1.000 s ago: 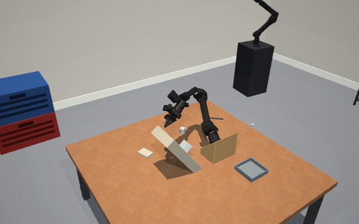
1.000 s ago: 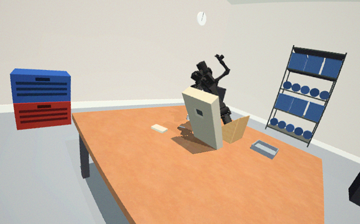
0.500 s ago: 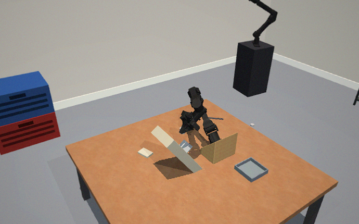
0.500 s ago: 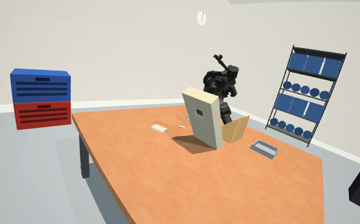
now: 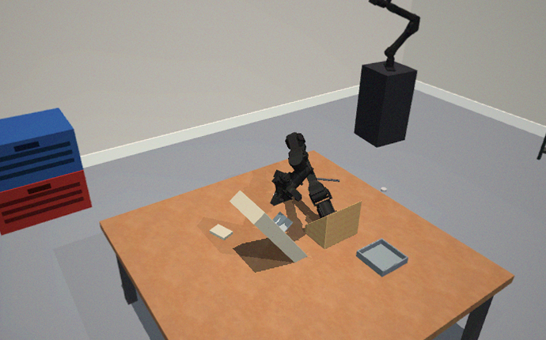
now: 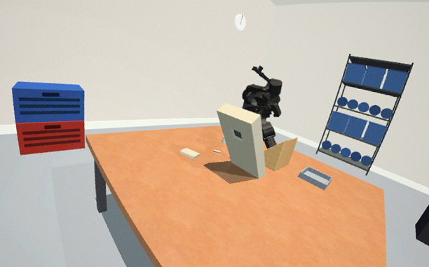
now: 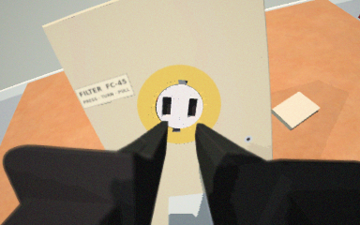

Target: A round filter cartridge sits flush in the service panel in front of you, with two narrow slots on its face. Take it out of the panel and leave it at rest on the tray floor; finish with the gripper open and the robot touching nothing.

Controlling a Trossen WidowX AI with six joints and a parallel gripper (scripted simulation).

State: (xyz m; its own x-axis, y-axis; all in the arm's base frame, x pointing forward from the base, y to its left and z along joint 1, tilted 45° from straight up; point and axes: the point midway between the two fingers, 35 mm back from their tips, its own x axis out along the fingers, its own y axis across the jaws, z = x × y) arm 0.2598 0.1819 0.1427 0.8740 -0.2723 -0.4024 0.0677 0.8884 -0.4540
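My gripper tip is now 50 mm short of the round white filter cartridge, 10 mm to the right of it and 40 mm above it. From my gripper tip the other things lie so: grey bracket 50 mm behind, 130 mm below; then beige service panel 110 mm below; then thin white pin 50 mm behind, 230 mm to the right, 260 mm below.
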